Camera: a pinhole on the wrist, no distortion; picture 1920 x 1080 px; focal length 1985.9 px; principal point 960.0 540.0 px. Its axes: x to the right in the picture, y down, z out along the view. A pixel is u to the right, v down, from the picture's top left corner.
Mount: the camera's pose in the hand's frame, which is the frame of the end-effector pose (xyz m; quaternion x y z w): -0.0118 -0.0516 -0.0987 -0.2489 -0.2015 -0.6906 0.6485
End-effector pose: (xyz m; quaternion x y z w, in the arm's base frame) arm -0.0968 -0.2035 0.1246 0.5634 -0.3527 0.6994 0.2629
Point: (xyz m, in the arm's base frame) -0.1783 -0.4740 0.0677
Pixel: 562 272
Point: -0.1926 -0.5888 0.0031
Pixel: 540 62
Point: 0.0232 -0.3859 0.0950
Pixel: 1836 140
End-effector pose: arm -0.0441 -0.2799 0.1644 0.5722 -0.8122 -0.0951 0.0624
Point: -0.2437 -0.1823 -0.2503
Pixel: 1682 366
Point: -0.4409 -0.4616 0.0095
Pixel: outside the picture
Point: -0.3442 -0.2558 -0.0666
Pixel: 989 754
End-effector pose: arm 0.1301 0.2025 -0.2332 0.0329 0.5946 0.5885 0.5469
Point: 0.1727 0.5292 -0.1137
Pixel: 1206 1037
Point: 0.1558 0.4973 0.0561
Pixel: 843 471
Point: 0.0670 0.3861 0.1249
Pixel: 305 110
